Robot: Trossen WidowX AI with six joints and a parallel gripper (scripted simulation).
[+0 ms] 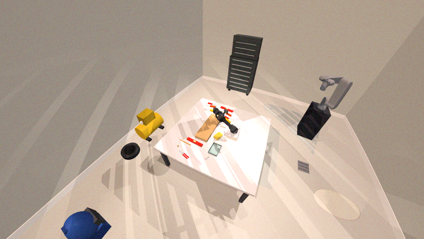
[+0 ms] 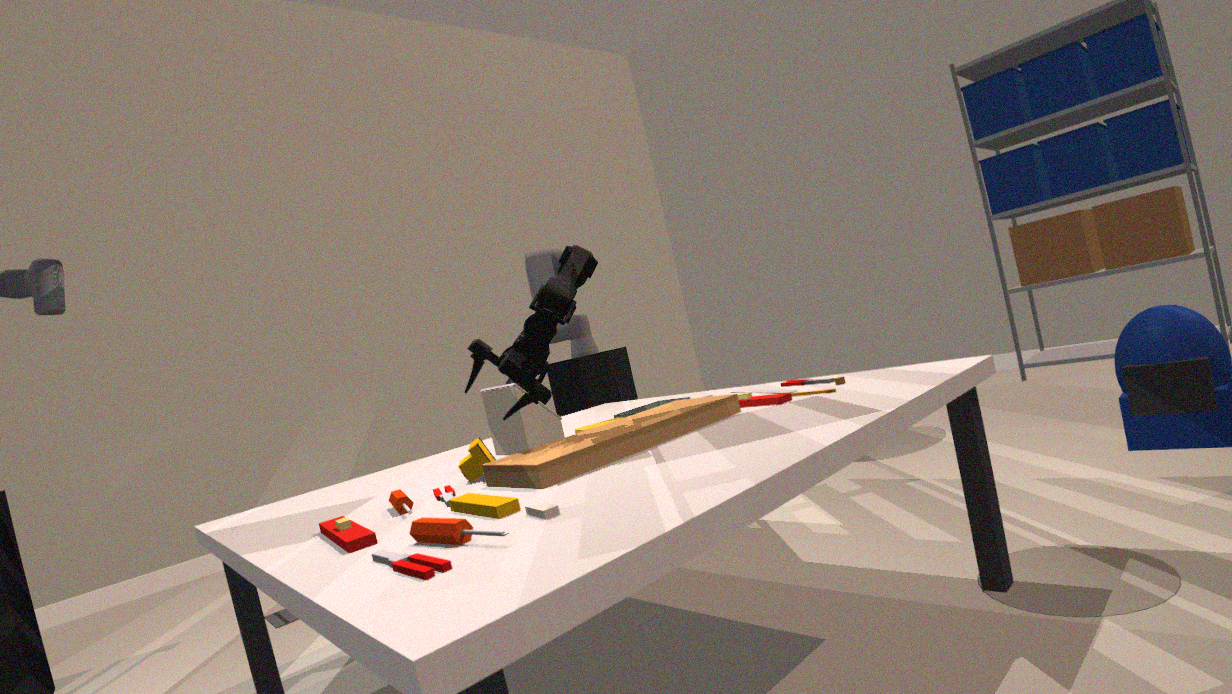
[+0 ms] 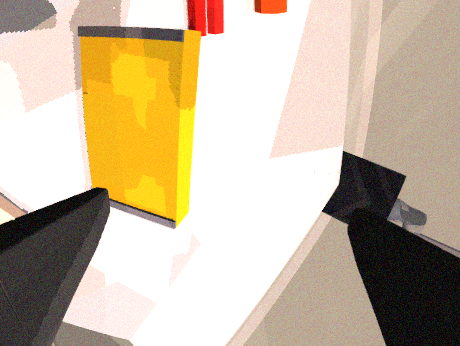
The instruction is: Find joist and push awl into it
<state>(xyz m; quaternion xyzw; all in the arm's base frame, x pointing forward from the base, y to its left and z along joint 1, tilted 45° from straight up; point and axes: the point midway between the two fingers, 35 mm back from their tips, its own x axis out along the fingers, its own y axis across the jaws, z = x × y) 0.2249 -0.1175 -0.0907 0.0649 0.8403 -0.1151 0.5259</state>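
The yellow stud finder is 10 mm behind my gripper tip, 50 mm to the right of it and 110 mm below it. Also, from my gripper tip: yellow block: 20 mm behind, 280 mm to the left, 120 mm below; thin orange tool: 300 mm ahead, 590 mm to the left, 130 mm below; shallow grey tray: 90 mm behind, 490 mm to the left, 120 mm below.
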